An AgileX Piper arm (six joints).
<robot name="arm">
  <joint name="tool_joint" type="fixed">
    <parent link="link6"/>
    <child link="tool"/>
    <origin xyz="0 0 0" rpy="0 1.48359 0"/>
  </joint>
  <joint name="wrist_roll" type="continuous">
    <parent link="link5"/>
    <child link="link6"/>
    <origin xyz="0.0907 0 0.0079" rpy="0 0 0"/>
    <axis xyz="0.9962 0 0.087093"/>
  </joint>
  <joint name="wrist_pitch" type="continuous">
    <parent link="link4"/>
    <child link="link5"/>
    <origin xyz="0 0 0" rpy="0 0 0"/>
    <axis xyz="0 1 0"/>
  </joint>
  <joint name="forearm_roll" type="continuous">
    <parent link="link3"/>
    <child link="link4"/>
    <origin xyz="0.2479 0 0.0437" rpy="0 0 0"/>
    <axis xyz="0.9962 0 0.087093"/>
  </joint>
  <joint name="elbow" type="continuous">
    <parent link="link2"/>
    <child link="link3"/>
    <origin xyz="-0.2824 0 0.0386" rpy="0 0 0"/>
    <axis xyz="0 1 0"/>
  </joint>
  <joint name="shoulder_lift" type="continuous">
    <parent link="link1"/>
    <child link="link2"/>
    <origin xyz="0 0 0" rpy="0 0 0"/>
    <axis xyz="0 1 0"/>
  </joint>
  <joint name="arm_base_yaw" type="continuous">
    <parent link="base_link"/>
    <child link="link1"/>
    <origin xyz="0 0 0.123" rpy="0 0 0"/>
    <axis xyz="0 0 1"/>
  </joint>
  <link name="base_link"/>
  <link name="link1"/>
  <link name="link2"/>
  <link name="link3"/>
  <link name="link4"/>
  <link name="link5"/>
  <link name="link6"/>
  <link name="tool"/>
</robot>
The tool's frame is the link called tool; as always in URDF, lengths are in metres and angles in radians. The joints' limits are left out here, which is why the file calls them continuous.
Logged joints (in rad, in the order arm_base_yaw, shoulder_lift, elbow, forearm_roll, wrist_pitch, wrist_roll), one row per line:
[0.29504 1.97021 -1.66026 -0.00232 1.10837 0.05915]
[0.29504 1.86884 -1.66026 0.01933 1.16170 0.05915]
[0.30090 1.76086 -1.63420 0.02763 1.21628 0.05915]
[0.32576 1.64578 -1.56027 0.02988 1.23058 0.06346]
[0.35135 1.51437 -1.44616 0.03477 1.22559 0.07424]
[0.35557 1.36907 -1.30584 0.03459 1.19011 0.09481]
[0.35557 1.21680 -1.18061 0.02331 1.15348 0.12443]
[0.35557 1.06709 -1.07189 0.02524 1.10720 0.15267]
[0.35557 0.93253 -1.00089 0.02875 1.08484 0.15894]
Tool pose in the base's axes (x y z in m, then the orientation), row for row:
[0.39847 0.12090 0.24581 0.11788 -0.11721 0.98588 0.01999]
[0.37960 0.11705 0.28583 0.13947 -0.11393 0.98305 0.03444]
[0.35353 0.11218 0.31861 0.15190 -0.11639 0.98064 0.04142]
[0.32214 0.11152 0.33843 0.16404 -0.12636 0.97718 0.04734]
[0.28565 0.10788 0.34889 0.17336 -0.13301 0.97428 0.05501]
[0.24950 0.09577 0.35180 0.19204 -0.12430 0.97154 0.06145]
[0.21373 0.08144 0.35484 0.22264 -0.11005 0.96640 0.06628]
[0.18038 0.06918 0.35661 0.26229 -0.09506 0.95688 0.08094]
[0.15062 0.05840 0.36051 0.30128 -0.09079 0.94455 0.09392]
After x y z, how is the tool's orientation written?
As a quaternion, w x y z.
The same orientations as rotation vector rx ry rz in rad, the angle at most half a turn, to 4 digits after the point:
[-0.3429 2.8844 0.0585]
[-0.3293 2.8410 0.0995]
[-0.3340 2.8144 0.1189]
[-0.3602 2.7856 0.1349]
[-0.3772 2.7631 0.1560]
[-0.3490 2.7275 0.1725]
[-0.3039 2.6691 0.1831]
[-0.2572 2.5889 0.2190]
[-0.2408 2.5057 0.2491]

